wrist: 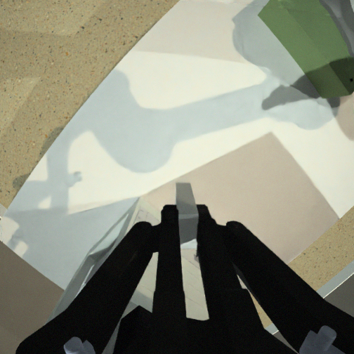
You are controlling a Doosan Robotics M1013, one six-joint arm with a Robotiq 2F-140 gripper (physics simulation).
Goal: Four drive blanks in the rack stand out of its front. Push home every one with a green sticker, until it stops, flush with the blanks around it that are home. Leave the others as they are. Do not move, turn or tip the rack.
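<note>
My gripper [182, 195] points away from the camera at the bottom middle of the wrist view, shut, with a narrow grey piece at its fingertips and no object held. Part of a pale, light-grey structure that looks like the rack [147, 286] shows below and behind the fingers, at the lower left and through the gaps between them. The black fingers and links hide much of it. The drive blanks and green stickers cannot be made out, so how far any blank stands out cannot be told. Whether the fingertips touch the rack cannot be told.
A green block-like object [305, 42] with a grey part beside it is at the upper right. A white surface with pinkish-brown patches [250, 195] lies below, crossed by the arm's shadow. Speckled tan surface [60, 55] borders it. A pale edge strip [336, 284] runs at the lower right.
</note>
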